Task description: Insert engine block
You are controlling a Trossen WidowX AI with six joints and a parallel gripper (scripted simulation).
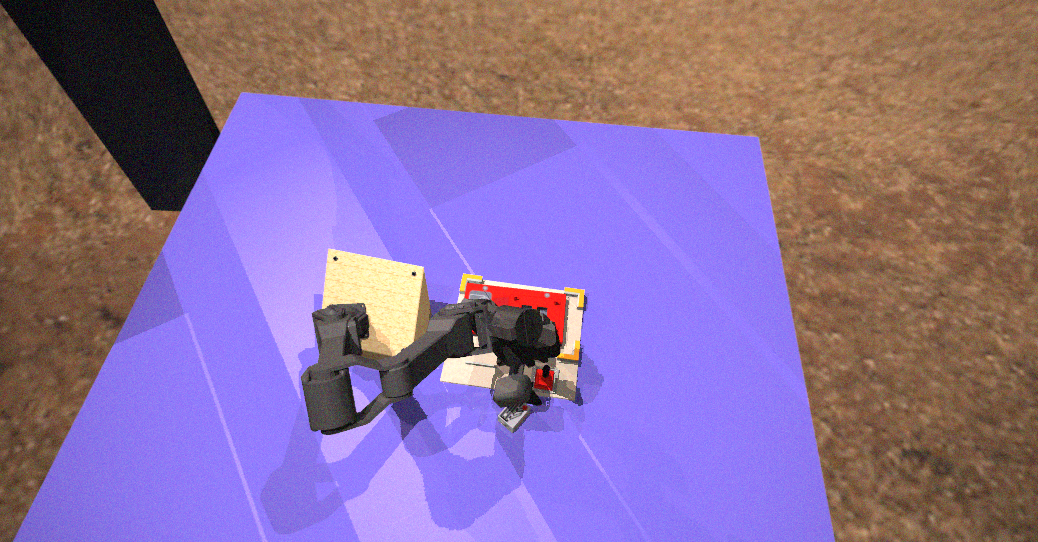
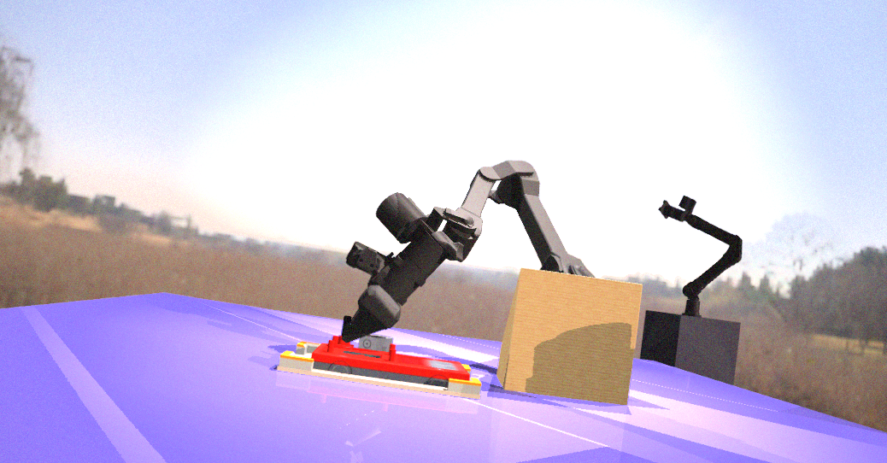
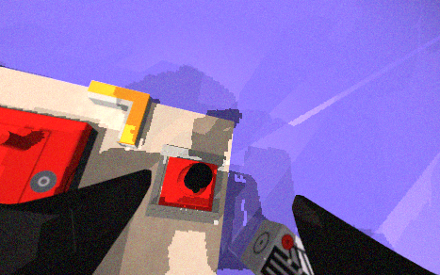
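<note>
My gripper tip is 2 cm to the right of the black peg. Also, from my gripper tip: grey engine block 5 cm to the right, 5 cm behind, 2 cm below; then beige base plate 12 cm to the left, 4 cm behind, 2 cm below.
</note>
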